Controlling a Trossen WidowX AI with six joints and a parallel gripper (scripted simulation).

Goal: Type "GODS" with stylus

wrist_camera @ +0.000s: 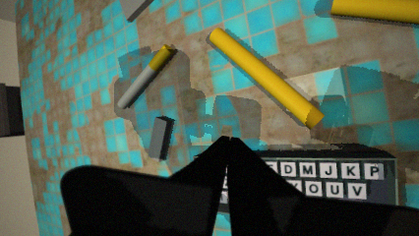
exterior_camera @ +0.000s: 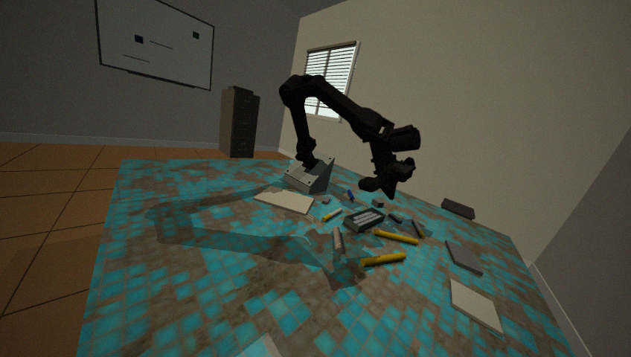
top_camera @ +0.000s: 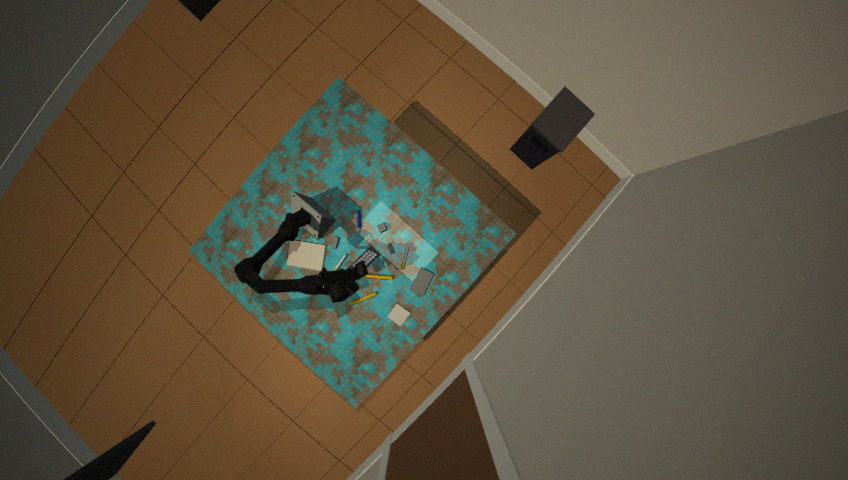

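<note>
The blue stylus lies 20 cm behind my gripper tip, 14 cm to the left of it and 12 cm below it. From my gripper tip the other things lie so: grey cube 10 cm behind, 21 cm to the left, 11 cm below; then white stylus tip 18 cm behind, 11 cm to the left, 12 cm below; then grey-white pen 5 cm behind, 19 cm to the right, 11 cm below.
</note>
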